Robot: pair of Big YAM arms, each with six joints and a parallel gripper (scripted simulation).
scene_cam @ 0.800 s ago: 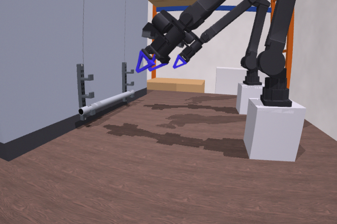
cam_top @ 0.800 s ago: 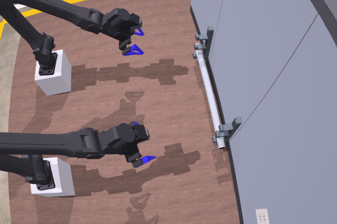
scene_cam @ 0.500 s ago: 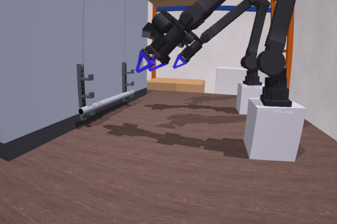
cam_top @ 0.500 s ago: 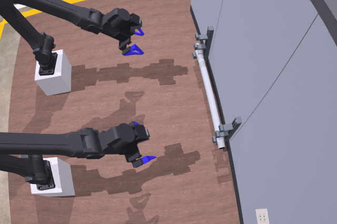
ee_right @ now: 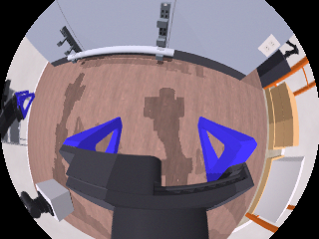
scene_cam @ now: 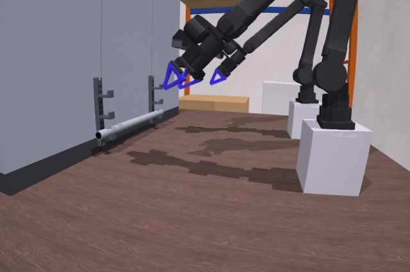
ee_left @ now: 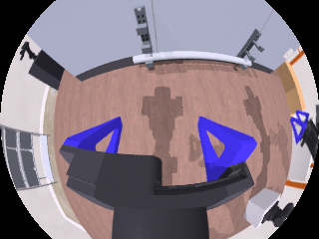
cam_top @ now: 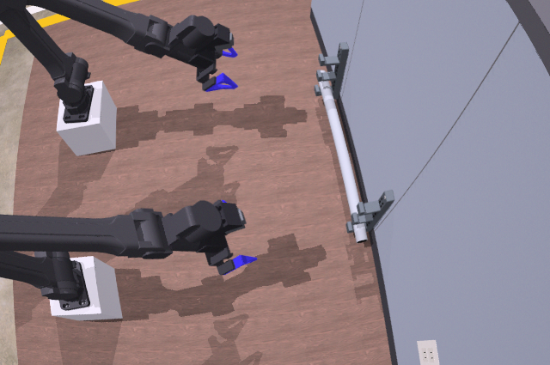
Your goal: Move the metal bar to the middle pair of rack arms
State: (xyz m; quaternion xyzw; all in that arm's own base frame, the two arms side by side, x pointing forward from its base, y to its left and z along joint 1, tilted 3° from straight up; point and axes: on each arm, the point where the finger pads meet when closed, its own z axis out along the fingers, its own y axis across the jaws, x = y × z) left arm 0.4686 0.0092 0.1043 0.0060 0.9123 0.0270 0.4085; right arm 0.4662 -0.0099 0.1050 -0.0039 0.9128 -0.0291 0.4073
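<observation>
The metal bar lies 270 mm ahead of my right hand, 250 mm to the left of it and 170 mm below it. From my right hand the other things lie so: grey wall panel (470 mm ahead, 230 mm to the left, 200 mm above).
Now: left hand 26 cm short of the metal bar, 17 cm to the left of it and 16 cm above it. Also, from my left hand: grey wall panel (46 cm ahead, 20 cm above, 19 cm to the right).
</observation>
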